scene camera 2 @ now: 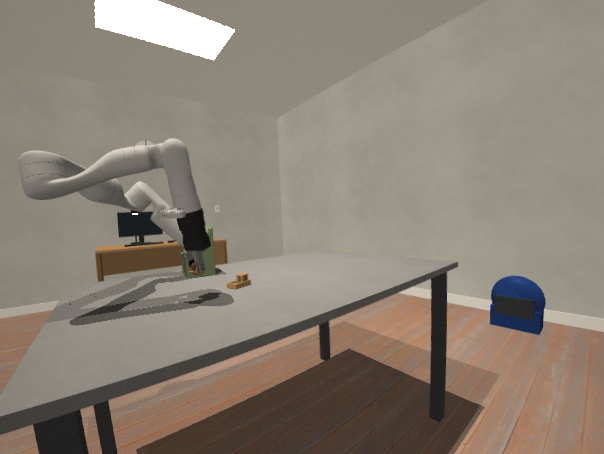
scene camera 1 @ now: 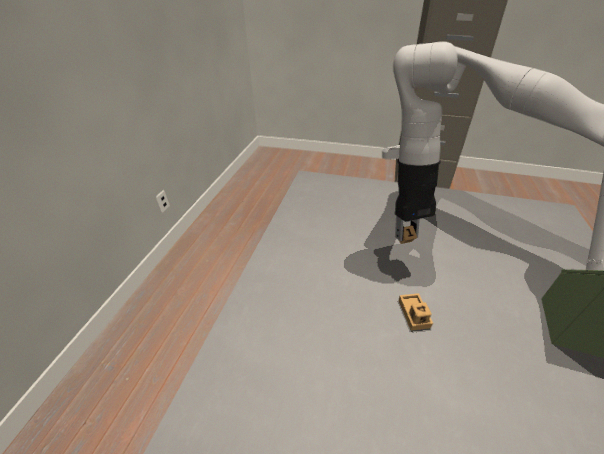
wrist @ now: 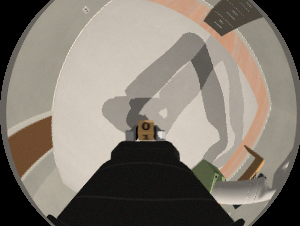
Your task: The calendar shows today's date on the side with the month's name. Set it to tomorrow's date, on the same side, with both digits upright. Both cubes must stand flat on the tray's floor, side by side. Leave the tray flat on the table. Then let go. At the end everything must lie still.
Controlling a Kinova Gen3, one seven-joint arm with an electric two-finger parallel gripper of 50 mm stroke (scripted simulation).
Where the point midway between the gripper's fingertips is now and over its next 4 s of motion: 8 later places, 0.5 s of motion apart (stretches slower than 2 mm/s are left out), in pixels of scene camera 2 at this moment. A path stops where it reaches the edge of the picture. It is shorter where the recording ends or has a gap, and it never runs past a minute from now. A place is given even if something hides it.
My gripper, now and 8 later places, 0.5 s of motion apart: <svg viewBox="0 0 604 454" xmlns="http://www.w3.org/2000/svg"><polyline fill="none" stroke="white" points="198,271 198,270 198,270 198,269 198,270 198,272 198,278 198,285 199,290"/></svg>
